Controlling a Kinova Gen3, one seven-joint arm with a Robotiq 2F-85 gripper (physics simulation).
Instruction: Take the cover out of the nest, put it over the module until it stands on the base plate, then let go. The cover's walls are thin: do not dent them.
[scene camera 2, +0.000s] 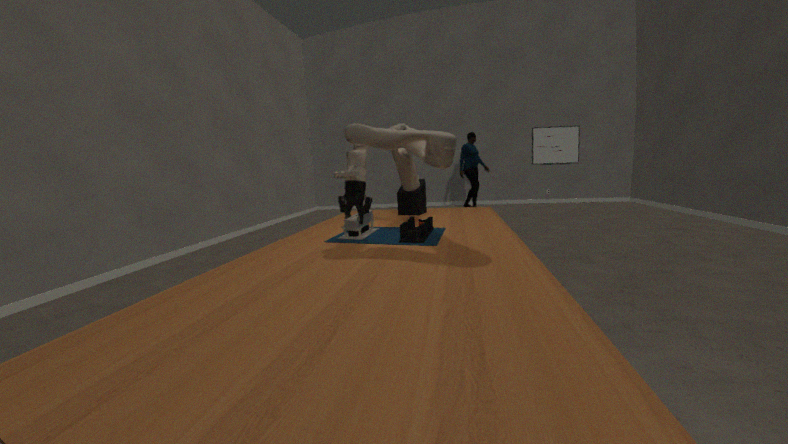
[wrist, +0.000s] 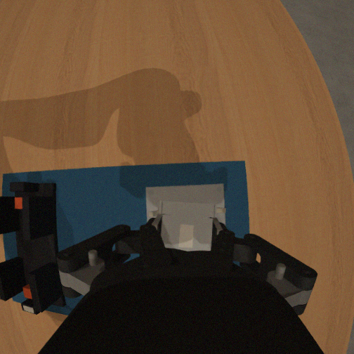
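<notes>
My gripper (scene camera 2: 357, 215) (wrist: 186, 224) is shut on the light grey cover (scene camera 2: 359, 221) (wrist: 186, 235), with one finger at each side wall. The cover looks upright and is low over the pale base plate (scene camera 2: 342, 236) (wrist: 185, 192). In the scene view, dark patches show at the lower part of the cover's near end. The module is hidden under the cover in the wrist view. I cannot tell whether the cover's lower edge touches the base plate. The black nest (scene camera 2: 410, 232) (wrist: 42, 250) holds no cover.
A blue mat (scene camera 2: 386, 236) (wrist: 100, 200) lies under the nest and base plate on the wooden table (scene camera 2: 386, 330) (wrist: 100, 50). The nest's upright black walls, with orange marks, stand to the left in the wrist view. A person (scene camera 2: 470, 165) stands by the back wall.
</notes>
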